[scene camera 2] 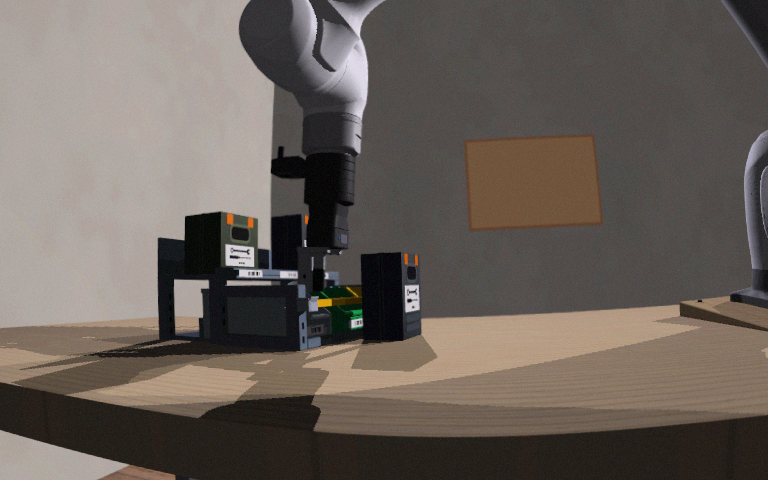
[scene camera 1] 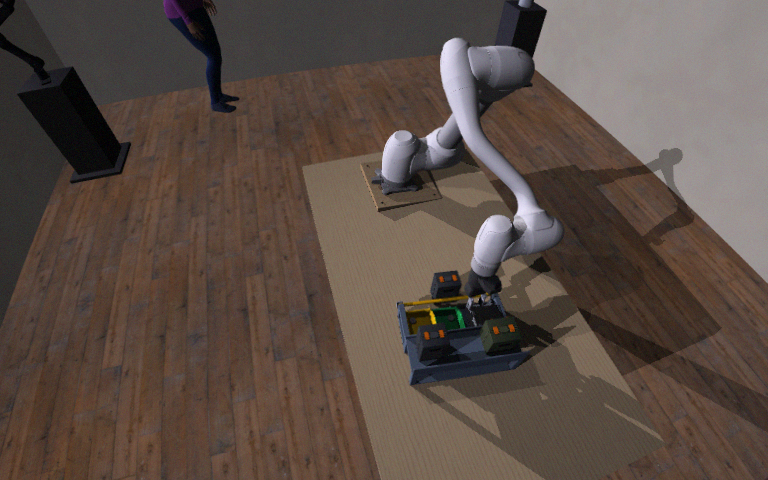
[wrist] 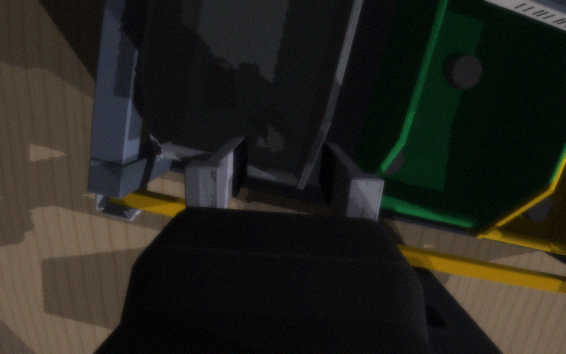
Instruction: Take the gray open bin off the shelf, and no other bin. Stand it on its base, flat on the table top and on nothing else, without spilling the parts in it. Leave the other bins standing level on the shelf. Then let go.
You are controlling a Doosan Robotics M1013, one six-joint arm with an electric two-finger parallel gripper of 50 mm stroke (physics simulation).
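Seen in the pictures: gripper, fingertip midpoint: (scene camera 2: 311, 291) (scene camera 1: 474, 305) (wrist: 284, 159); arm's base at its link origin: (scene camera 1: 395, 180).
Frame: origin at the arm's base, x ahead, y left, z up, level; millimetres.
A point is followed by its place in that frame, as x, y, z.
The gray open bin (scene camera 1: 485, 317) @[812, 112, 2] (scene camera 2: 318, 328) (wrist: 235, 105) @[804, 106, -7] stands in the end bay of the blue-gray shelf (scene camera 1: 464, 371) @[977, -40, -16] (scene camera 2: 218, 305) @[886, 157, 35] (wrist: 114, 100) @[802, 157, 63]. Its inside is dark, so its parts are hard to make out. The green bin (scene camera 1: 451, 319) (scene camera 2: 344, 320) @[745, 14, 7] (wrist: 500, 130) @[808, -92, 6] stands beside it, with the yellow bin (scene camera 1: 417, 320) @[749, -137, -12] (wrist: 554, 220) @[736, -183, -10] beyond. My gripper (scene camera 1: 480, 304) @[778, 68, 53] (scene camera 2: 314, 281) @[778, 68, 53] (wrist: 284, 159) @[778, 68, 53] is open and empty at the gray bin's front corner. In the wrist view one finger is over the bin's inside, the other over the gap towards the green bin, with the bin's side wall between them.
A yellow bar (scene camera 1: 436, 301) @[718, -57, 42] (scene camera 2: 333, 302) @[730, 104, 38] (wrist: 482, 270) @[713, -77, 44] runs across the shelf's front. A dark case (scene camera 1: 445, 284) @[693, -23, 109] (scene camera 2: 390, 297) @[664, 42, 43] stands on the table (scene camera 1: 390, 243) @[363, -132, -22] (scene camera 2: 566, 367) @[439, 299, -22] before the shelf. A green case (scene camera 1: 501, 337) @[958, 53, 176] (scene camera 2: 206, 243) @[930, 123, 128] and another dark case (scene camera 1: 432, 344) @[929, -171, 201] (scene camera 2: 287, 240) @[902, -113, 151] stand on the shelf's top.
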